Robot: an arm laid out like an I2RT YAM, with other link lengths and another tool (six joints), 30 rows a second.
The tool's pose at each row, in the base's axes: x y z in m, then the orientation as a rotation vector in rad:
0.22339, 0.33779, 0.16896, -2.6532, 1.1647, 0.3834
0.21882, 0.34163, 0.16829, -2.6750, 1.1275, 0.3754
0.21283, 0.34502, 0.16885, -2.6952, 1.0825, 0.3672
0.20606, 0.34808, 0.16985, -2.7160, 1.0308, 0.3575
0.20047, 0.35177, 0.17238, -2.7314, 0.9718, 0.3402
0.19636, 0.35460, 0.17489, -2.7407, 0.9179, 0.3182
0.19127, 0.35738, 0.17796, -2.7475, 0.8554, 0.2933
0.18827, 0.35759, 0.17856, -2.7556, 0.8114, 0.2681
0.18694, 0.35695, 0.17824, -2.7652, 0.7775, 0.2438
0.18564, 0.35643, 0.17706, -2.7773, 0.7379, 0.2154
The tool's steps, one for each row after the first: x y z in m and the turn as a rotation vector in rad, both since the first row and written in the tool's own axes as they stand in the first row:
-0.00540, 0.00092, 0.00246, -0.0063, 0.0056, -0.0287
-0.01181, 0.00307, 0.00385, -0.0100, 0.0093, -0.0623
-0.01865, 0.00598, 0.00483, -0.0130, 0.0130, -0.1004
-0.02564, 0.00746, 0.00439, -0.0081, 0.0178, -0.1434
-0.03107, 0.00840, 0.00348, 0.0018, 0.0241, -0.1827
-0.03729, 0.01006, 0.00218, 0.0153, 0.0299, -0.2280
-0.03958, 0.01209, 0.00213, 0.0238, 0.0404, -0.2611
-0.03991, 0.01353, 0.00244, 0.0287, 0.0530, -0.2873
-0.04002, 0.01495, 0.00358, 0.0328, 0.0685, -0.3179

